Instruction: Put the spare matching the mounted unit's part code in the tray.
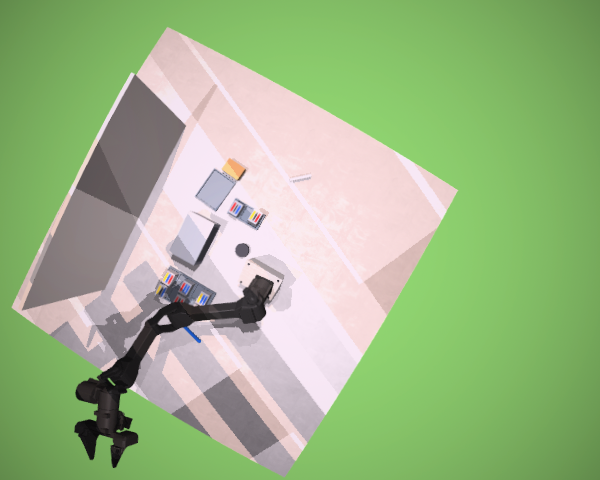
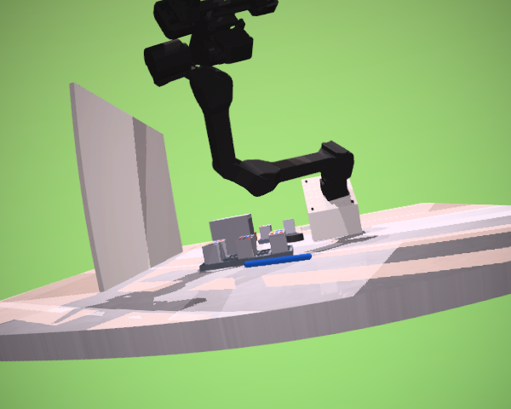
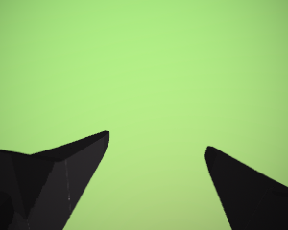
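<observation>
Right now the grey spare block is 5 cm ahead of my gripper tip, 46 cm to the right of it and 40 cm below it. From my gripper tip the other things lie so: grey mounted unit: 9 cm ahead, 63 cm to the right, 39 cm below; then blue rod: 31 cm to the right, 43 cm below; then dark rack: 6 cm ahead, 43 cm to the right, 43 cm below.
</observation>
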